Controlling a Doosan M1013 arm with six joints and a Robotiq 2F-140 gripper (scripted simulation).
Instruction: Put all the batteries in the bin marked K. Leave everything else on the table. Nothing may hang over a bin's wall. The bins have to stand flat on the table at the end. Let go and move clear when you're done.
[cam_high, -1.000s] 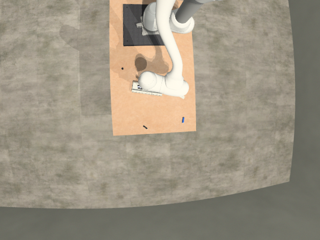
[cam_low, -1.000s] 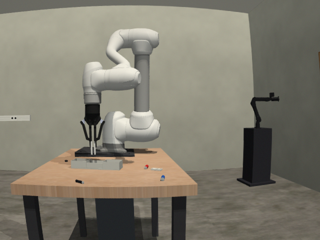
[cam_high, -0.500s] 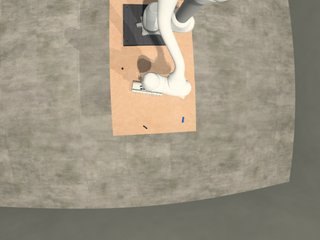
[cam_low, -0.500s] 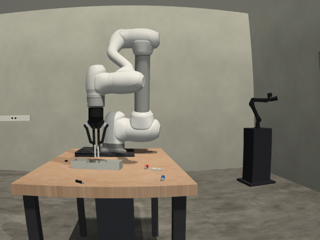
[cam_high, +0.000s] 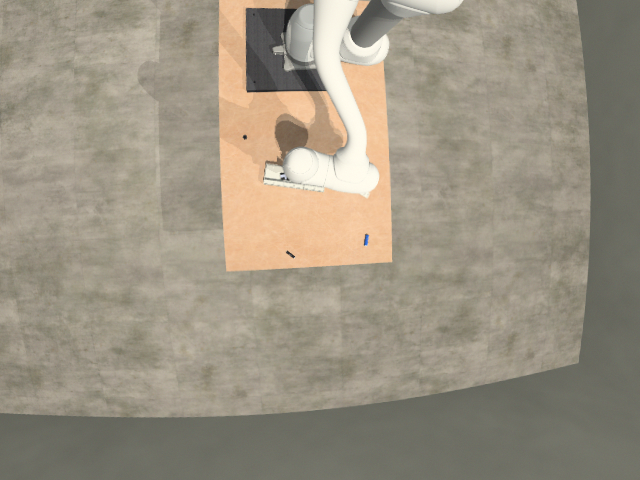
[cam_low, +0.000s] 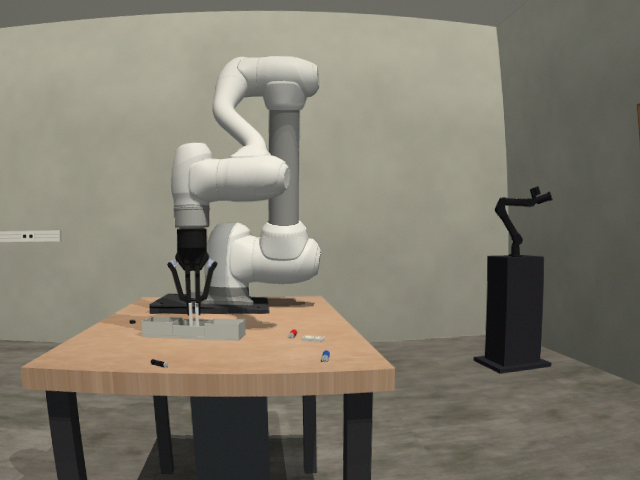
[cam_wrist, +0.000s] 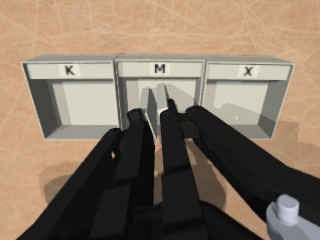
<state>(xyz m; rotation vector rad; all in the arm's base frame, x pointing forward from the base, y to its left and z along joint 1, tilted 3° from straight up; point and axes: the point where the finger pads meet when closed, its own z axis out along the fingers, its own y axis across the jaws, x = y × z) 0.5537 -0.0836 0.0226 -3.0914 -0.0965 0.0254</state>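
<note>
The grey bin row lies 30 mm below my hand. The rest, counted from my hand: red battery: 40 mm ahead, 240 mm to the left, 50 mm below; small white flat piece: 90 mm ahead, 290 mm to the left, 50 mm below; small black round thing: 200 mm behind, 200 mm to the right, 50 mm below.
</note>
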